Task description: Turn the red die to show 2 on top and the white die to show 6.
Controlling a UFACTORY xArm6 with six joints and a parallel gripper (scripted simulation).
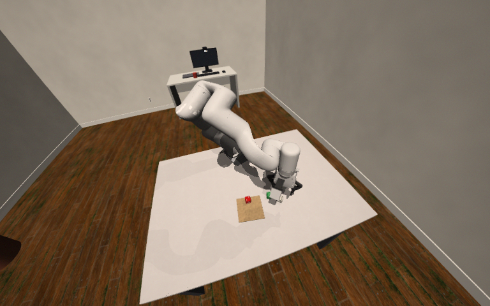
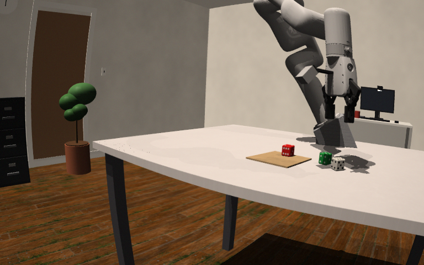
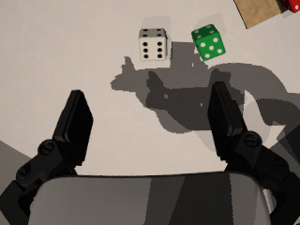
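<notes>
My gripper is now 120 mm above the white die, 10 mm to the right of it and 10 mm past it. The rest, counted from my hand: red die (160 mm to the right, 120 mm below, 80 mm behind); then green die (120 mm below, 60 mm behind, 40 mm to the right); then tan mat (170 mm to the right, 130 mm below, 40 mm behind).
</notes>
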